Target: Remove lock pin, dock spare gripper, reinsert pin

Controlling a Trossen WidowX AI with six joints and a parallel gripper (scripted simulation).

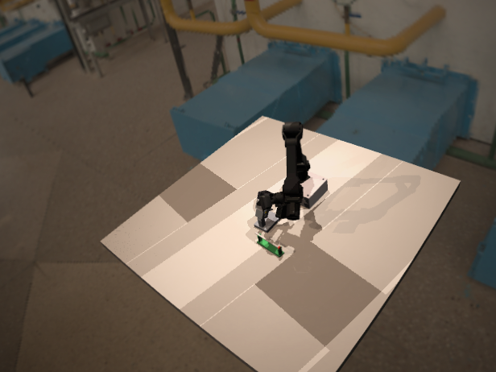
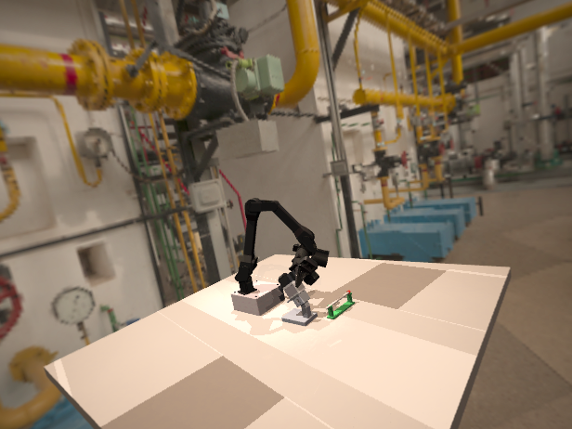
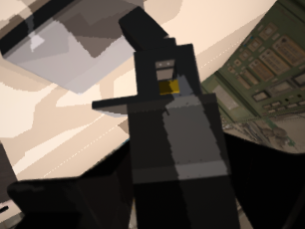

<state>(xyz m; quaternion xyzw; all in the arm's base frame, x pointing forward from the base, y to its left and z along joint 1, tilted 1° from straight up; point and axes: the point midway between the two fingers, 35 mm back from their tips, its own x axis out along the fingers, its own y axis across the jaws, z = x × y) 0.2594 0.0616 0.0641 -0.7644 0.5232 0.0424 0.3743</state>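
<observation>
The spare gripper is 10 mm to the left of my gripper tip. From my gripper tip the other things lie so: grey mount 70 mm below, 20 mm to the left; then green cradle 140 mm to the left, 100 mm below, 80 mm ahead.
</observation>
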